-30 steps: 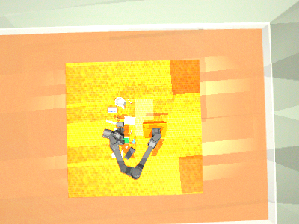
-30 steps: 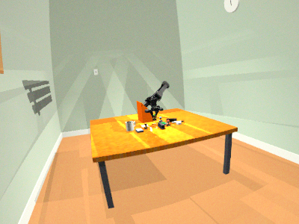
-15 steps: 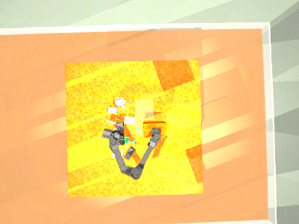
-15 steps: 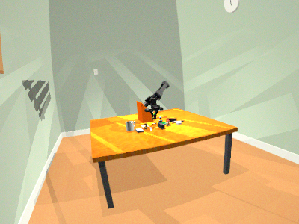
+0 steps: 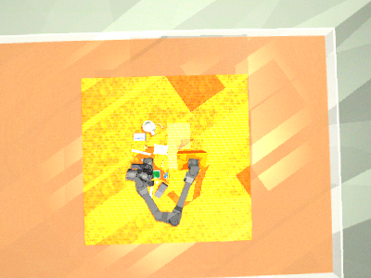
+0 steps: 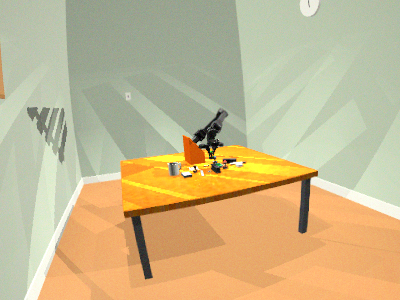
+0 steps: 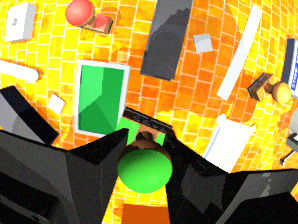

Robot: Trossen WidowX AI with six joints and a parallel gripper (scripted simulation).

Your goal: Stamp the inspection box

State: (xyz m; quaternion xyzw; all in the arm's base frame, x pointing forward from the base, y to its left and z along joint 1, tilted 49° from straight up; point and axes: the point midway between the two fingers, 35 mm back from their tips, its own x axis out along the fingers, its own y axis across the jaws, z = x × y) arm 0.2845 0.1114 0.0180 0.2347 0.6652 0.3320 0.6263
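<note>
Right now my gripper tip is 10 mm past the green flat pad, 50 mm to the right of it and 90 mm above it. The rest, counted from my gripper tip: red-handled stamp (80 mm ahead, 80 mm to the left, 70 mm below); then green-topped stamp (right at my gripper tip); then blue-topped stamp (100 mm behind, 50 mm to the left, 70 mm below).
</note>
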